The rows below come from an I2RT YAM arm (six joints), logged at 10 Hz.
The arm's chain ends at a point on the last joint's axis. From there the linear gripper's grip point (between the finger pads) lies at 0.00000 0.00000 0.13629 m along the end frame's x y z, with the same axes.
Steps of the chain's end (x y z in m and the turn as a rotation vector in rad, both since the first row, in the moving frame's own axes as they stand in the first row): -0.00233 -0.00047 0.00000 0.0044 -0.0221 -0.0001; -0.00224 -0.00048 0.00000 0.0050 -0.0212 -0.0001; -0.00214 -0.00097 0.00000 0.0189 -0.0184 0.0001; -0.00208 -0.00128 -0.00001 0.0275 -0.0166 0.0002; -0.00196 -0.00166 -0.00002 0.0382 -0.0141 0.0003; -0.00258 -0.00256 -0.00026 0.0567 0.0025 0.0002; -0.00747 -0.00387 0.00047 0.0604 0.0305 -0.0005; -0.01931 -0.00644 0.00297 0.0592 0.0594 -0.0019; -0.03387 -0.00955 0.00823 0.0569 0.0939 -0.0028; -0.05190 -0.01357 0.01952 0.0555 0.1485 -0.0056
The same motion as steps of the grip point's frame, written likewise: -0.00534 -0.00107 -0.00003 0.0044 -0.0221 -0.0001; -0.00513 -0.00116 -0.00003 0.0050 -0.0212 -0.0001; -0.00465 -0.00355 -0.00005 0.0189 -0.0184 0.0001; -0.00434 -0.00503 -0.00008 0.0275 -0.0166 0.0002; -0.00388 -0.00687 -0.00013 0.0382 -0.0141 0.0003; -0.00224 -0.01028 -0.00048 0.0567 0.0025 0.0002; -0.00332 -0.01210 0.00016 0.0604 0.0305 -0.0005; -0.01123 -0.01451 0.00249 0.0592 0.0594 -0.0019; -0.02111 -0.01731 0.00741 0.0569 0.0939 -0.0028; -0.03177 -0.02116 0.01781 0.0555 0.1485 -0.0056
